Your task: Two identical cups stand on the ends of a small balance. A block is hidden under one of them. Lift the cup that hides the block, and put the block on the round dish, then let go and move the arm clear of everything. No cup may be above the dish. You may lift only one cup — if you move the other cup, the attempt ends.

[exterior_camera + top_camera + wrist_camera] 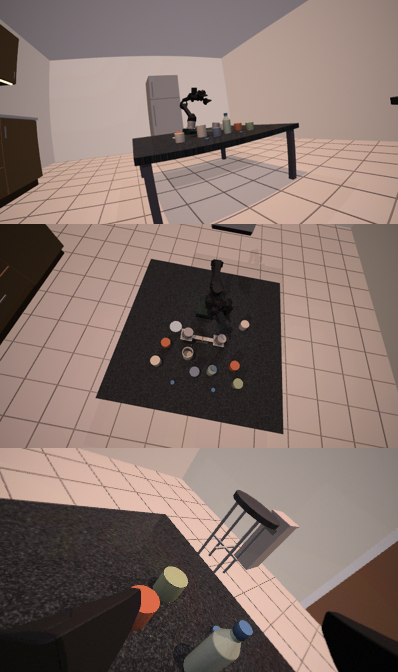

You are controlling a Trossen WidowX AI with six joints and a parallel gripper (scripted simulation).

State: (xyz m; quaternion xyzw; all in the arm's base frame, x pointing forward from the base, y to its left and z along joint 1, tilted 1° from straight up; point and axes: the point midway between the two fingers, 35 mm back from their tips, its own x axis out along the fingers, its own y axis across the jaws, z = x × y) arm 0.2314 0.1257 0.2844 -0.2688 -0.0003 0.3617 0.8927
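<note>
My gripper tip is now 28 cm above the grey cup and 4 cm to the right of it. From my gripper tip the other things lie so: balance (31 cm below, 11 cm to the right, 4 cm ahead); pale green block (30 cm below, 2 cm to the left); bottle (25 cm ahead, 22 cm below, 3 cm to the left).
</note>
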